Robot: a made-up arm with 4 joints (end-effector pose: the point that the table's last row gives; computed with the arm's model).
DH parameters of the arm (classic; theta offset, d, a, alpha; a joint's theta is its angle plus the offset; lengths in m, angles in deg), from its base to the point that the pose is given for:
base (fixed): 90 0.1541 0 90
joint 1: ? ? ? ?
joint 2: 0 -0.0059 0.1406 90
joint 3: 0 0.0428 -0.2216 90
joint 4: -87.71 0 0.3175 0
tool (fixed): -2.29 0.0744 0 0
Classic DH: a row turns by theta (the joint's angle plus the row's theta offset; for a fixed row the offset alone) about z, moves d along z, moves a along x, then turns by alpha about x.
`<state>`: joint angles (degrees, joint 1 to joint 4).
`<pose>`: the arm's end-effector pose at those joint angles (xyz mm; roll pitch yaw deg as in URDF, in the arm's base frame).
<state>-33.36 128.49 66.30 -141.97</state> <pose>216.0 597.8 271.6 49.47 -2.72 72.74</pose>
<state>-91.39 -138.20 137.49 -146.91</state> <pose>-91.8 233.0 479.9 9.02 -58.13 47.56</pose>
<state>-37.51 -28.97 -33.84 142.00</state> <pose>-286.7 147.6 100.7 10.79 -13.41 164.44</pose>
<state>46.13 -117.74 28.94 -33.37</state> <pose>45.3 169.4 702.0 -21.43 -61.50 85.51</pose>
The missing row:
joint 1: 0 0.0097 0.2348 90
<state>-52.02 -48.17 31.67 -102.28</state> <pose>149.4 262.4 386.3 -58.86 -61.38 -4.13</pose>
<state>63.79 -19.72 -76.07 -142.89</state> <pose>-250.2 393.9 78.4 -155.75 38.52 153.74</pose>
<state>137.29 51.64 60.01 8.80</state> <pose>274.4 -198.1 89.1 90.17 23.33 42.84</pose>
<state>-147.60 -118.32 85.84 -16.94</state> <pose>-285.5 -150.1 -311.2 74.34 44.58 -127.67</pose>
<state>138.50 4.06 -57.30 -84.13</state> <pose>-3.0 250.6 473.0 -175.56 -15.48 86.19</pose>
